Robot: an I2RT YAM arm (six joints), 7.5 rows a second.
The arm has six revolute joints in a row. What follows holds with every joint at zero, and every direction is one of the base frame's. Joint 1 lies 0.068 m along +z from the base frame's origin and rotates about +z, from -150 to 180 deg. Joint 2 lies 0.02 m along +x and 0.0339 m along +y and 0.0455 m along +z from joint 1 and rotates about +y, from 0 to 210 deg. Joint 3 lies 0.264 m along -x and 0.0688 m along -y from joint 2 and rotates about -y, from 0 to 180 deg. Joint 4 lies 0.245 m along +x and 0.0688 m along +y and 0.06 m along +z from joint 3 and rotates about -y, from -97 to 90 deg. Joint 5 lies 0.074 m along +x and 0.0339 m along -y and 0.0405 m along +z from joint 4 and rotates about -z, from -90 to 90 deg. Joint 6 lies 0.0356 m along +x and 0.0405 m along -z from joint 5 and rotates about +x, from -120 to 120 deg. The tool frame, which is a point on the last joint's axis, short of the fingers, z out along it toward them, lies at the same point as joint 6; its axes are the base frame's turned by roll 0, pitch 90 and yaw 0 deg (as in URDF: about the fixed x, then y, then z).
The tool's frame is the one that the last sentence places.
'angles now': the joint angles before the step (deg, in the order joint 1, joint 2, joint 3, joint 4, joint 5, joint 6). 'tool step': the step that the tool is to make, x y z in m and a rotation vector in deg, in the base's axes. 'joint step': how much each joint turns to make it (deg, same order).
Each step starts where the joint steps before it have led.
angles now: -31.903, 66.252, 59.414, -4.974, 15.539, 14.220
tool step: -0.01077, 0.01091, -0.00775, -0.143, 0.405, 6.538
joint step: -0.070, -3.803, -3.843, 0.139, -6.402, -1.714
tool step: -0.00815, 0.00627, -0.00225, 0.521, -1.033, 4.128
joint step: -0.440, -2.590, -2.024, 0.022, -4.673, 0.068
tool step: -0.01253, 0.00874, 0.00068, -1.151, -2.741, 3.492
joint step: -0.449, -3.999, -2.861, 1.798, -3.970, -0.159
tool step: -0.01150, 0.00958, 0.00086, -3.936, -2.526, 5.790
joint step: -0.523, -4.018, -3.130, 3.269, -6.072, -2.578
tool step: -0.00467, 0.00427, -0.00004, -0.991, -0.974, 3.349
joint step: -0.348, -1.609, -1.116, 0.801, -3.674, -0.509
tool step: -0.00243, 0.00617, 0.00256, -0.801, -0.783, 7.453
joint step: -0.244, -1.073, -0.179, 0.081, -7.682, -0.545
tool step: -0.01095, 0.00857, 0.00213, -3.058, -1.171, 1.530
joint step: 0.035, -3.459, -1.370, -0.015, -1.471, -1.995
